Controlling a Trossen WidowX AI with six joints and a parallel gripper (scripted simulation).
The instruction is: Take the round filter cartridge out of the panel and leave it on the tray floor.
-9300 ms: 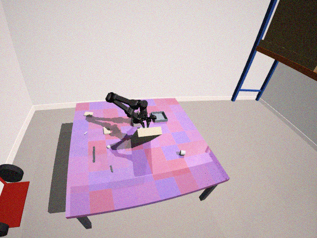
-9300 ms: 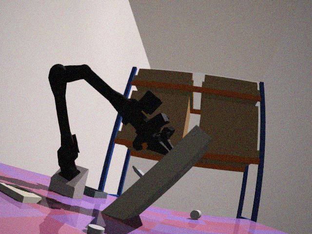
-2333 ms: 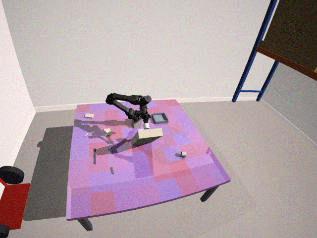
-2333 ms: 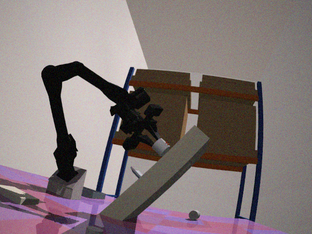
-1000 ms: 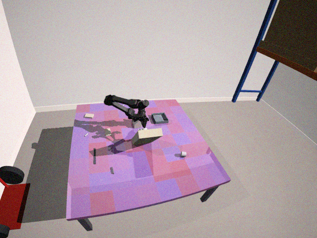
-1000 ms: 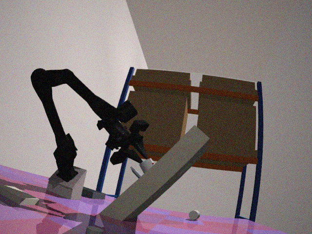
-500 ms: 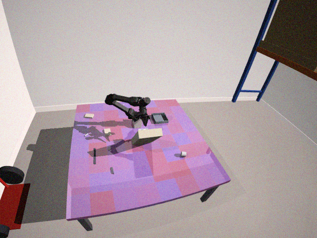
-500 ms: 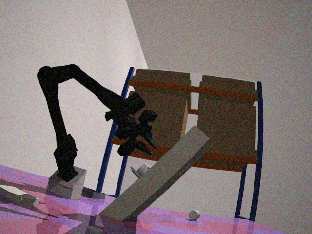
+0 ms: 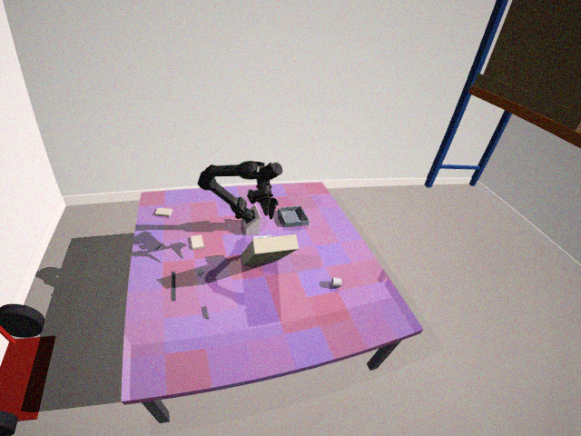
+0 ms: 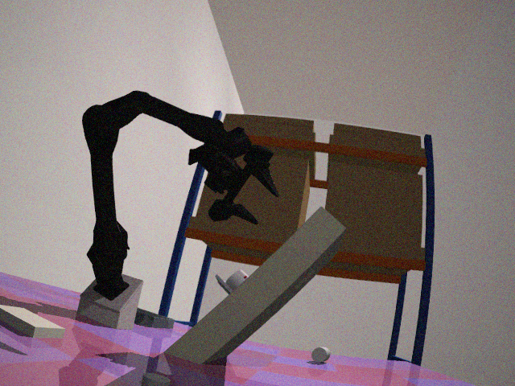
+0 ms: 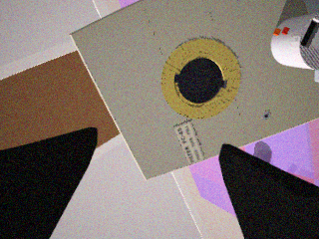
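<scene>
Right now my gripper tip is 160 mm above the white round filter cartridge, 20 mm past it and 10 mm to the left of it. From my gripper tip the other things lie so: sloped service panel (180 mm below, 20 mm ahead); grey tray (390 mm behind, 310 mm below, 250 mm to the left).
</scene>
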